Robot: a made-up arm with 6 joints. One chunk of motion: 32 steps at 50 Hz.
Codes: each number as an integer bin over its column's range. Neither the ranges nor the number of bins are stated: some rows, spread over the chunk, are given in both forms.
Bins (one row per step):
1: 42 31 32 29 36 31
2: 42 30 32 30 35 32
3: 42 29 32 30 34 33
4: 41 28 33 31 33 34
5: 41 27 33 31 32 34
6: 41 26 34 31 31 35
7: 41 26 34 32 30 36
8: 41 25 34 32 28 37
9: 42 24 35 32 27 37
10: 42 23 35 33 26 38
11: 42 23 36 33 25 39
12: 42 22 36 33 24 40
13: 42 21 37 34 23 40
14: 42 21 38 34 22 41
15: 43 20 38 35 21 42
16: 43 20 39 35 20 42
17: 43 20 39 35 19 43
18: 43 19 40 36 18 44
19: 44 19 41 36 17 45
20: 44 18 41 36 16 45
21: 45 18 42 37 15 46
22: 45 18 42 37 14 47
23: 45 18 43 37 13 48
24: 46 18 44 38 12 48
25: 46 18 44 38 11 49
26: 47 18 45 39 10 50
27: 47 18 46 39 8 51
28: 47 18 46 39 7 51
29: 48 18 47 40 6 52
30: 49 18 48 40 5 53
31: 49 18 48 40 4 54
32: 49 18 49 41 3 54
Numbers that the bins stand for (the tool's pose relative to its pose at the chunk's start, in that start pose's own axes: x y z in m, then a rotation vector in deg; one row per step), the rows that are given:
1: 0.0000 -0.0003 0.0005 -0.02 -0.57 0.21
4: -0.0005 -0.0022 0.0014 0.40 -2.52 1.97
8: -0.0005 -0.0041 0.0024 0.60 -5.78 3.73
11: 0.0000 -0.0054 0.0043 0.81 -7.73 4.90
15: 0.0005 -0.0073 0.0062 1.22 -10.33 6.67
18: 0.0005 -0.0079 0.0081 1.43 -12.29 7.84
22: 0.0014 -0.0086 0.0100 1.63 -14.89 9.60
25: 0.0019 -0.0086 0.0119 1.84 -16.84 10.78
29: 0.0029 -0.0086 0.0148 2.25 -20.10 12.54
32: 0.0033 -0.0086 0.0167 2.46 -22.05 13.71
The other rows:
2: 0.0000 -0.0010 0.0005 0.19 -1.22 0.79
3: 0.0000 -0.0016 0.0005 0.19 -1.87 1.38
5: -0.0005 -0.0029 0.0014 0.40 -3.17 1.97
6: -0.0005 -0.0035 0.0024 0.40 -3.83 2.56
7: -0.0005 -0.0035 0.0024 0.60 -4.48 3.14
9: 0.0000 -0.0048 0.0033 0.60 -6.43 3.73
10: 0.0000 -0.0054 0.0033 0.81 -7.08 4.32
12: 0.0000 -0.0060 0.0043 0.81 -8.38 5.49
13: 0.0000 -0.0067 0.0052 1.02 -9.03 5.49
14: 0.0000 -0.0067 0.0062 1.02 -9.68 6.08
16: 0.0005 -0.0073 0.0071 1.22 -10.98 6.67
17: 0.0005 -0.0073 0.0071 1.22 -11.63 7.25
19: 0.0010 -0.0079 0.0090 1.43 -12.94 8.43
20: 0.0010 -0.0086 0.0090 1.43 -13.59 8.43
21: 0.0014 -0.0086 0.0100 1.63 -14.24 9.02
23: 0.0014 -0.0086 0.0110 1.63 -15.54 10.19
24: 0.0019 -0.0086 0.0119 1.84 -16.19 10.19
26: 0.0024 -0.0086 0.0129 2.05 -17.49 11.37
27: 0.0024 -0.0086 0.0138 2.05 -18.79 11.95
28: 0.0024 -0.0086 0.0138 2.05 -19.44 11.95
30: 0.0033 -0.0086 0.0157 2.25 -20.75 13.13
31: 0.0033 -0.0086 0.0157 2.25 -21.40 13.71

